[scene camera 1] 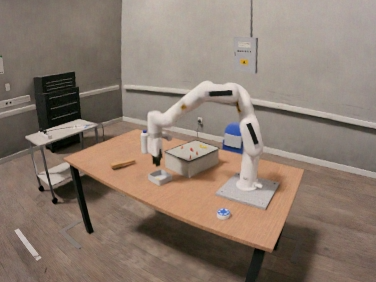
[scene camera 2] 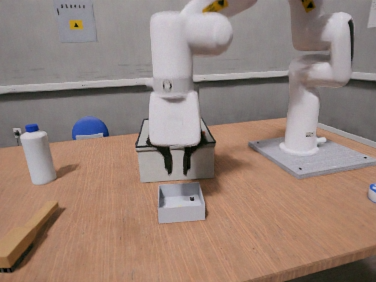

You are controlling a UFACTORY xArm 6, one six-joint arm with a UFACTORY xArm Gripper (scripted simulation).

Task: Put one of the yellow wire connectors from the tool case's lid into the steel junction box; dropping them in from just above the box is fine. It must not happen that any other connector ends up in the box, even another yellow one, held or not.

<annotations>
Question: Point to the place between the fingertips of the gripper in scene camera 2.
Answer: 178,170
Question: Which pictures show the grey tool case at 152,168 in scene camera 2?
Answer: Scene camera 1 and scene camera 2: all of them.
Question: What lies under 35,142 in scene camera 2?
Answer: A white bottle.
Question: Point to a grey tool case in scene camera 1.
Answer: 188,169
</annotations>
